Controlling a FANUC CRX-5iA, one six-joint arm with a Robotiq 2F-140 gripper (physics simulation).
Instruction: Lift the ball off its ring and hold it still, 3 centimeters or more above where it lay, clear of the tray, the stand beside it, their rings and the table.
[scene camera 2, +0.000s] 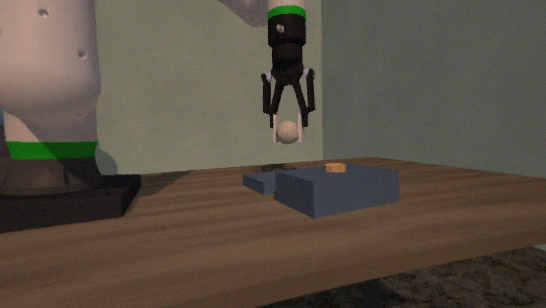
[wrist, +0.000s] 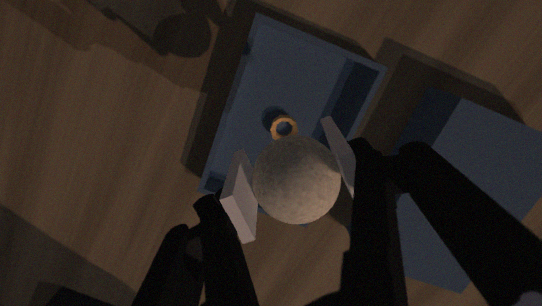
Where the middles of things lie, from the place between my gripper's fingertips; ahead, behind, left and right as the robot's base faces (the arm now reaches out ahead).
My gripper is now 2 cm below the speckled ball (wrist: 296, 179) and 1 cm to the left of it. Round my hand: blue tray (wrist: 287, 80) (9 cm below, 1 cm to the right, 1 cm behind); blue stand (scene camera 2: 335, 188) (19 cm to the right, 7 cm below, 5 cm ahead).
